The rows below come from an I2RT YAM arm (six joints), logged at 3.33 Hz.
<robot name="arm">
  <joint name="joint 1" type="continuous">
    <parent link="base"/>
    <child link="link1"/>
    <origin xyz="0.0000 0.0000 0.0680" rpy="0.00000 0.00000 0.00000"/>
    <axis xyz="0 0 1"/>
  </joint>
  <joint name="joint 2" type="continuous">
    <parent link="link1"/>
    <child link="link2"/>
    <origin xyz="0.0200 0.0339 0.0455" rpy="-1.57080 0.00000 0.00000"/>
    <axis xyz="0 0 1"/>
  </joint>
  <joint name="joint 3" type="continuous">
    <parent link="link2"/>
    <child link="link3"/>
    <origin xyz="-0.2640 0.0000 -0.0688" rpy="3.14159 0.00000 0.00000"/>
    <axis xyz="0 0 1"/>
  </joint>
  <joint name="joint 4" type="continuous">
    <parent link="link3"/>
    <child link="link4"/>
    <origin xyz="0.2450 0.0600 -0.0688" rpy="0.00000 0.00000 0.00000"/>
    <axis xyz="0 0 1"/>
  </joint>
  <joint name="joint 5" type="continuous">
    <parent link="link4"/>
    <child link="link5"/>
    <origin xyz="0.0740 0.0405 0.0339" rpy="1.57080 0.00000 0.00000"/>
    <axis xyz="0 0 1"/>
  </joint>
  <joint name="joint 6" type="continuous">
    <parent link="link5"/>
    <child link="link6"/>
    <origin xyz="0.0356 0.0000 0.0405" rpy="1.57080 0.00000 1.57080"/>
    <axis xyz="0 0 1"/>
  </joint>
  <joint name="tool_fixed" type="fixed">
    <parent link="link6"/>
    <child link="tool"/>
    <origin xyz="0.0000 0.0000 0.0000" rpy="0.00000 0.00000 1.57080"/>
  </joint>
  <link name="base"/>
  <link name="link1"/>
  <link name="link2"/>
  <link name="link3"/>
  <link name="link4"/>
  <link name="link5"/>
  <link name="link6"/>
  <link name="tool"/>
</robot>
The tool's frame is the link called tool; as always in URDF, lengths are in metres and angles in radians. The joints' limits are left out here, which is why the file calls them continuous.
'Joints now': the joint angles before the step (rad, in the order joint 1, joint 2, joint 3, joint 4, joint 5, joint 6). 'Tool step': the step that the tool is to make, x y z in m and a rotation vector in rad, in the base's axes. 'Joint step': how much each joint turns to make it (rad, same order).
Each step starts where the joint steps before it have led.
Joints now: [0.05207 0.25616 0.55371 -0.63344 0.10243 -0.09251]
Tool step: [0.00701 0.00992 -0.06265 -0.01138 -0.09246 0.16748]
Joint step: [0.06936 -0.18655 -0.29373 0.20102 -0.08858 -0.04655]
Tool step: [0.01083 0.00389 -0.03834 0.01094 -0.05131 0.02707]
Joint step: [0.02295 -0.06328 -0.17931 0.16830 -0.00489 0.00307]
